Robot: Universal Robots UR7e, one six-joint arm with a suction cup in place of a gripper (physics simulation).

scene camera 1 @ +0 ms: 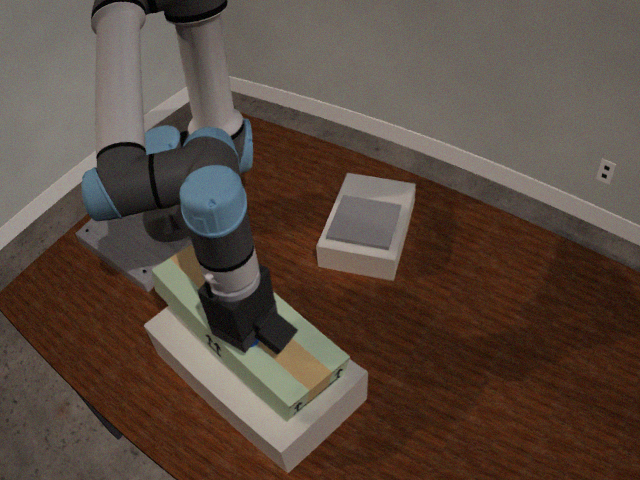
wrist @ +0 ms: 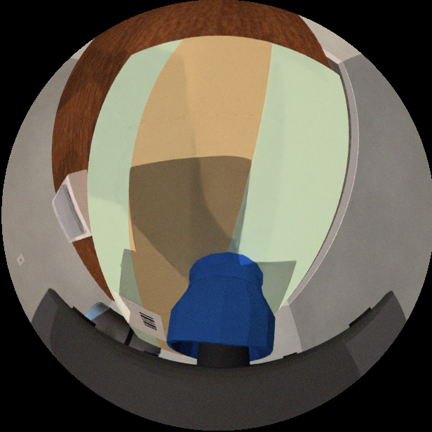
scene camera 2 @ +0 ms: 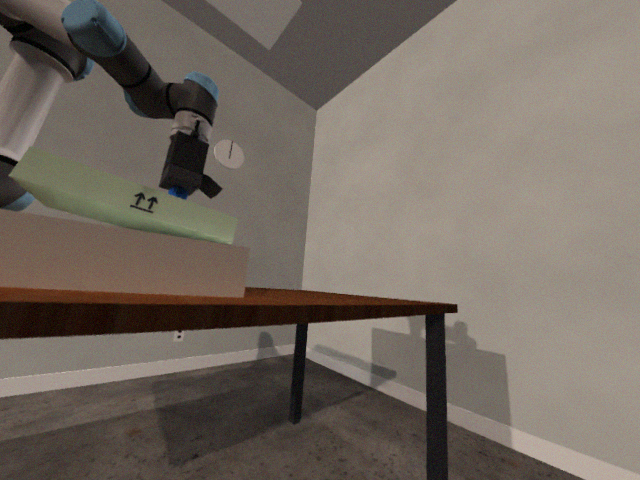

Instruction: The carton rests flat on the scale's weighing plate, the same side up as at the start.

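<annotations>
Scale: visible in scene camera 1 and the wrist view. Scene camera 2 does not show the scale, hidden by a white block. Scale: [wrist: 70,204] and [scene camera 1: 362,244], same spot.
</annotations>
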